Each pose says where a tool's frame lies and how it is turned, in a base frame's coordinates. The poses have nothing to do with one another.
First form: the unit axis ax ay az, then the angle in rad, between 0 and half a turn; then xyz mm.
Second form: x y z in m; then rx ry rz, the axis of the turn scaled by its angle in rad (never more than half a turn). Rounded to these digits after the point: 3 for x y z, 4 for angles.
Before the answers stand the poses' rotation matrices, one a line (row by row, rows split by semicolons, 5 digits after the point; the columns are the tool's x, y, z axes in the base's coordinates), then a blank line. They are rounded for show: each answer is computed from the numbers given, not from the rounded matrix.
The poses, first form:
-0.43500, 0.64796, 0.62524, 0.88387, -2, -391, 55
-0.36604, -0.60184, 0.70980, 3.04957, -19, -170, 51
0.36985, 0.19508, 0.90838, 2.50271, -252, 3, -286
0.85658, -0.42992, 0.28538, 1.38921, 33, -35, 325
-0.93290, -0.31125, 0.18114, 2.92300, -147, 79, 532
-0.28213, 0.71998, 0.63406, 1.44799, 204, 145, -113
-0.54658, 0.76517, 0.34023, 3.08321, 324, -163, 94
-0.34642, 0.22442, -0.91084, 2.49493, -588, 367, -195
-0.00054, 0.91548, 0.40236, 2.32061, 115, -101, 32
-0.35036, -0.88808, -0.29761, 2.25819, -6, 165, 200
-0.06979, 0.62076, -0.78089, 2.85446, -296, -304, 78
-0.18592, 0.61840, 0.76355, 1.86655, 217, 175, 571
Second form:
0.70339 -0.58655 0.40150; 0.38032 0.78776 0.48455; -0.60050 -0.18813 0.77718
-0.72837 0.37443 -0.57383; 0.50488 -0.27289 -0.81892; -0.46322 -0.88619 0.00972
-0.55616 -0.41160 0.72199; 0.67174 -0.73416 0.09892; 0.48934 0.54000 0.68480
0.78181 -0.58244 -0.22255; -0.02107 0.33204 -0.94303; 0.62316 0.74196 0.24732
0.74371 0.53454 -0.40145; 0.61311 -0.78475 0.09089; -0.26646 -0.31372 -0.91136
0.19234 -0.80753 0.55758; 0.45104 0.57737 0.68059; -0.87153 0.12058 0.47528
-0.40130 -0.85560 -0.32696; -0.81590 0.17169 0.55212; -0.41626 0.48834 -0.76698
-0.58232 0.40901 0.70258; -0.68860 -0.70754 -0.15882; 0.43214 -0.57628 0.69366
-0.68150 -0.29529 0.66960; 0.29362 0.72777 0.61978; -0.67033 0.61899 -0.40928
-0.43389 0.73860 -0.51596; 0.27855 0.65459 0.70280; 0.85683 0.16121 -0.48975
-0.94952 0.13628 0.28257; -0.30602 -0.20415 -0.92988; -0.06904 -0.96941 0.23555
-0.24682 -0.87889 0.40822; 0.58192 0.20242 0.78765; -0.77489 0.43196 0.46148

-0.002, -0.391, 0.055, -0.3845, 0.5727, 0.5526
-0.019, -0.170, 0.051, -1.1163, -1.8353, 2.1646
-0.252, 0.003, -0.286, 0.9256, 0.4882, 2.2734
0.033, -0.035, 0.325, 1.1900, -0.5972, 0.3965
-0.147, 0.079, 0.532, -2.7269, -0.9098, 0.5295
0.204, 0.145, -0.113, -0.4085, 1.0425, 0.9181
0.324, -0.163, 0.094, -1.6852, 2.3592, 1.0490
-0.588, 0.367, -0.195, -0.8643, 0.5599, -2.2725
0.115, -0.101, 0.032, -0.0013, 2.1245, 0.9337
-0.006, 0.165, 0.200, -0.7912, -2.0054, -0.6721
-0.296, -0.304, 0.078, -0.1992, 1.7719, -2.2290
0.217, 0.175, 0.571, -0.3470, 1.1543, 1.4252

